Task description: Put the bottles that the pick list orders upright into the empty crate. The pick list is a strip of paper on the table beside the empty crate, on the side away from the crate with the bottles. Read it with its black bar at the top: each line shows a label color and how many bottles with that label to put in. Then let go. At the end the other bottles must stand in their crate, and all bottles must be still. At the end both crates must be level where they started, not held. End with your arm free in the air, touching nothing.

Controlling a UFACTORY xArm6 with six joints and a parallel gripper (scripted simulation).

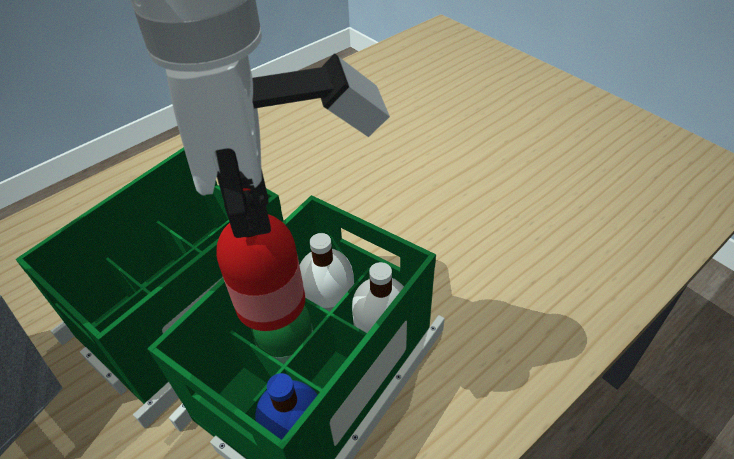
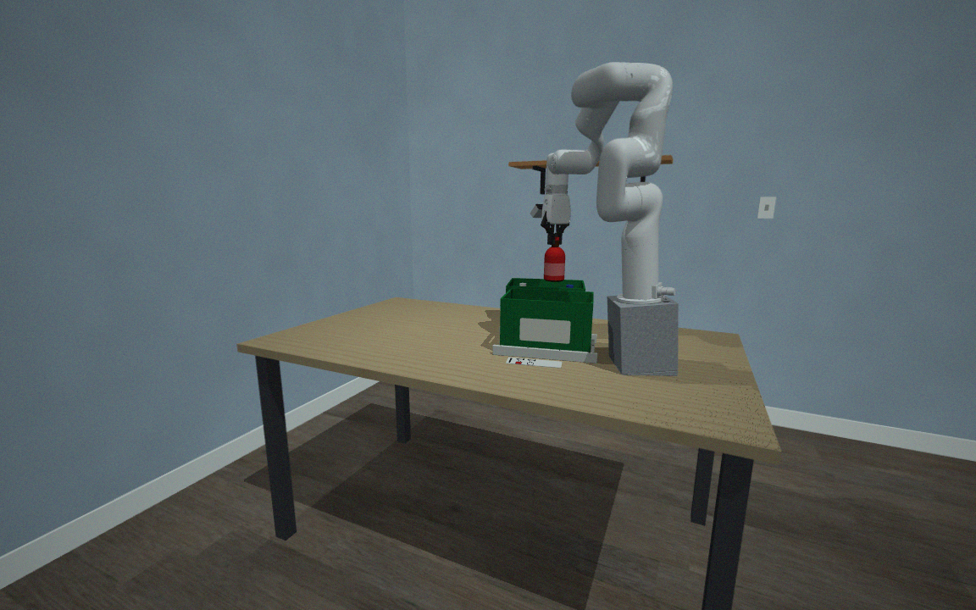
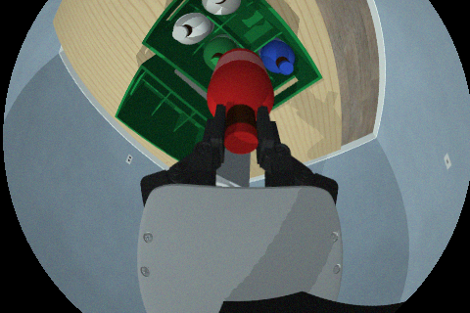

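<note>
The red-label bottle is 7 cm below my hand. The rest, counted from my hand: blue bottle: 25 cm below, 8 cm to the right, 3 cm behind; then pick list: 34 cm to the left, 34 cm below, 12 cm behind; then green bottle: 25 cm below, 4 cm to the left, 1 cm ahead.
</note>
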